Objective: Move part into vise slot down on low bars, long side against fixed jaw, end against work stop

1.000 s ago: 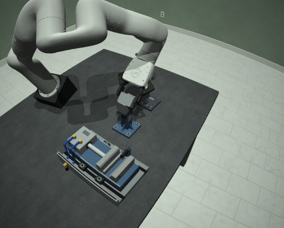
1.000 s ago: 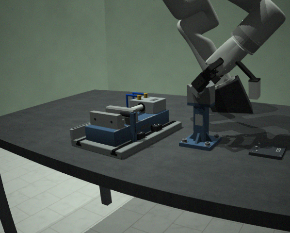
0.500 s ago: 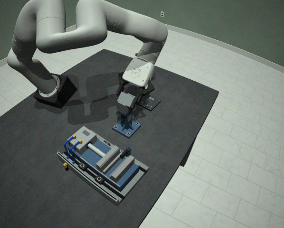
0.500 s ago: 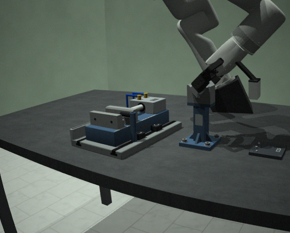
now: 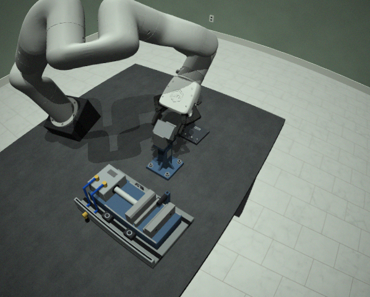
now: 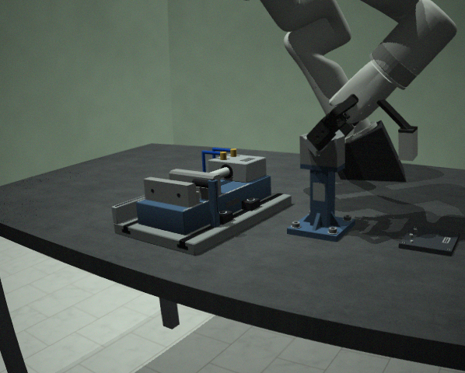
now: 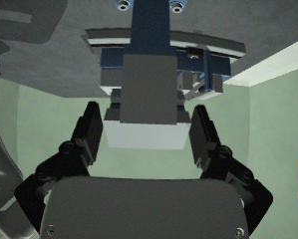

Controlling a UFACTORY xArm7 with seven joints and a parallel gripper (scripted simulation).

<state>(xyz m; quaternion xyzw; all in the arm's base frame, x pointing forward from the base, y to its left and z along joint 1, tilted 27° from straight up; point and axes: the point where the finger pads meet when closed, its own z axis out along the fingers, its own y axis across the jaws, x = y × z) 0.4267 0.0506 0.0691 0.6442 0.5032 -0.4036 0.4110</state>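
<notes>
Now: hand 1 cm above the part. Also, from my hand: work stop 8 cm ahead, 19 cm to the right, 7 cm below; then cylinder rod 2 cm behind, 22 cm to the right, 9 cm below; then blue stand 1 cm to the right, 10 cm below.
</notes>
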